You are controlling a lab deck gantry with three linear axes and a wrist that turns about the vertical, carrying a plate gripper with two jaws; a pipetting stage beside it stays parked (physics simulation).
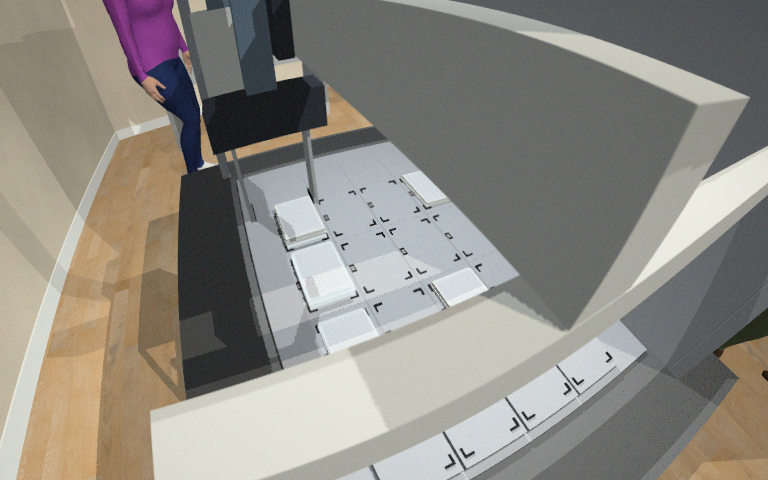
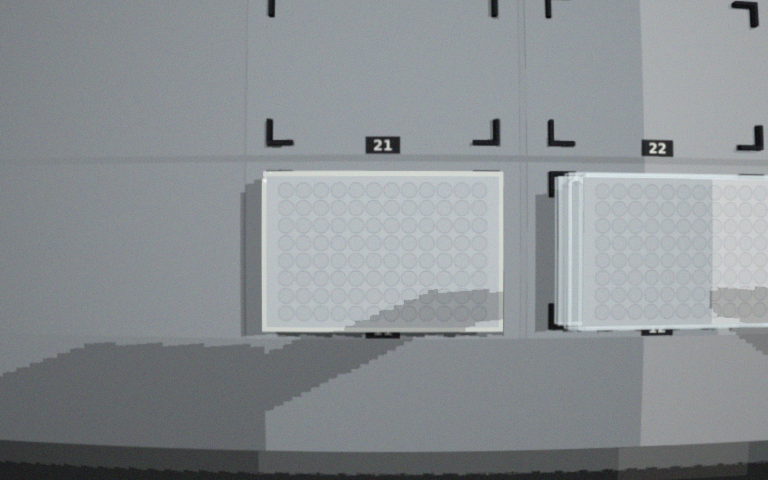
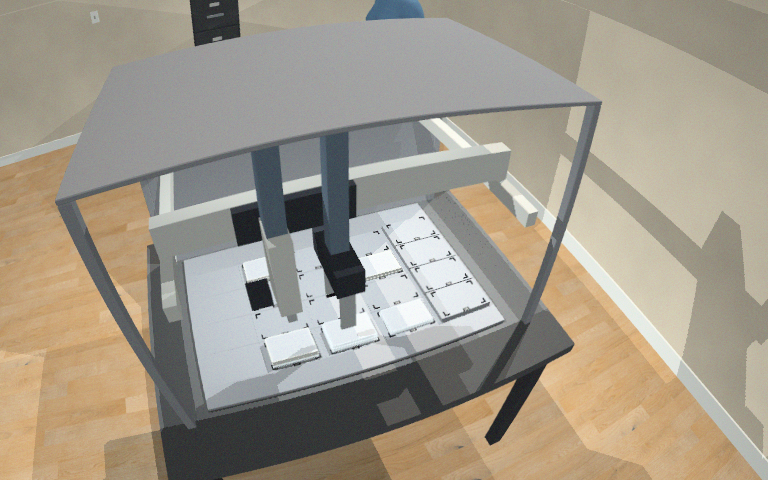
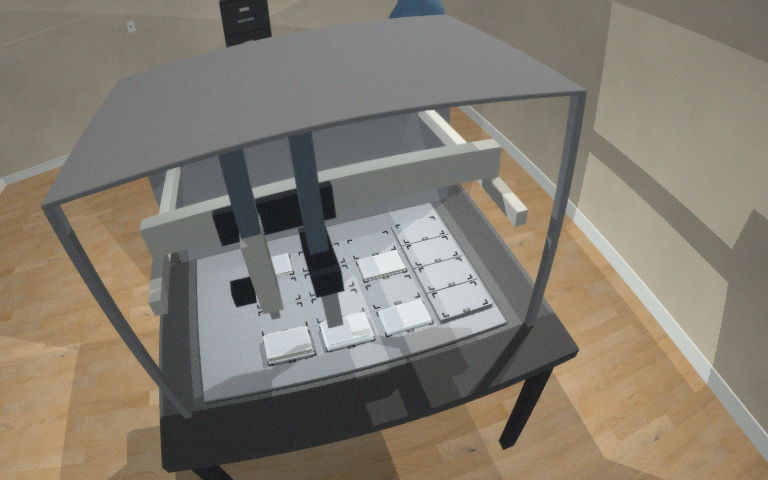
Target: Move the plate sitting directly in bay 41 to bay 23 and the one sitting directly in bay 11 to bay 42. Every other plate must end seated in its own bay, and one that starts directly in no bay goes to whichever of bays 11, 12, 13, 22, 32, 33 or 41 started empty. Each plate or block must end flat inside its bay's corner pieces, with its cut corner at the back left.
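Note:
My gripper is open, its jaws well apart and empty, above the front-left of the deck. Below it, bay 11 holds a stack, a cream-edged plate on a bluish one. Bay 12 has a bluish plate or stack; the layer count is unclear. Bay 13 has a bluish plate. Cream-edged plates sit in bay 41 and bay 33.
The pipetting stage hangs left of the gripper, with a dark block beside it. Bays 21, 22 and 23 show no plates. A pale beam spans the deck. A person stands behind.

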